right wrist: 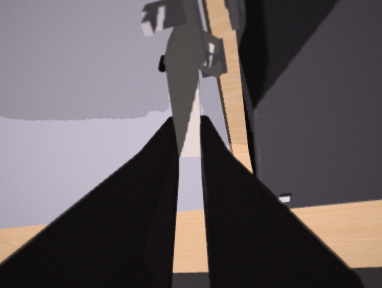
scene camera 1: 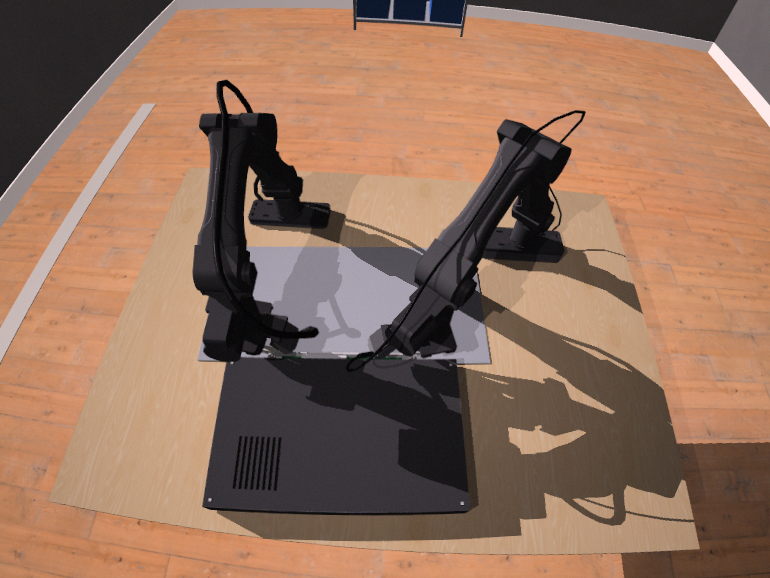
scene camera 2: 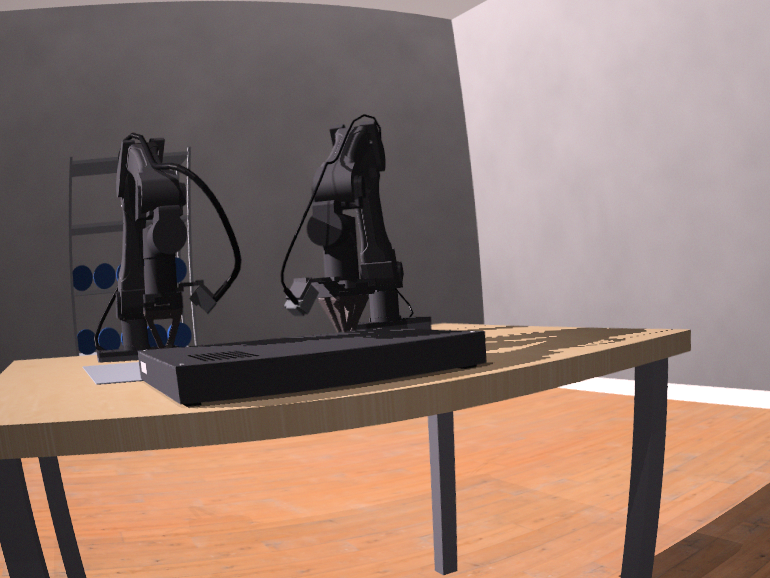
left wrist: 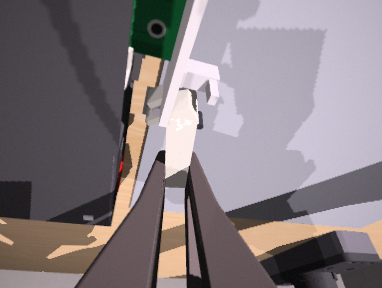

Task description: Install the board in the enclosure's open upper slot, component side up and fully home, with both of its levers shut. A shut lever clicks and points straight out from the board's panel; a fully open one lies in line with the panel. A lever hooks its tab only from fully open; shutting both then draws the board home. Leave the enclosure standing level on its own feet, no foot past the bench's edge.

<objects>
A black enclosure shows in the right wrist view (305,104), in scene camera 1 (292,435), in scene camera 2 and in the left wrist view. The same spot on the black enclosure: (left wrist: 72,72) is (scene camera 2: 331,333). One and the same spot on a grey mat: (scene camera 2: 122,372) is (right wrist: 77,181).
</objects>
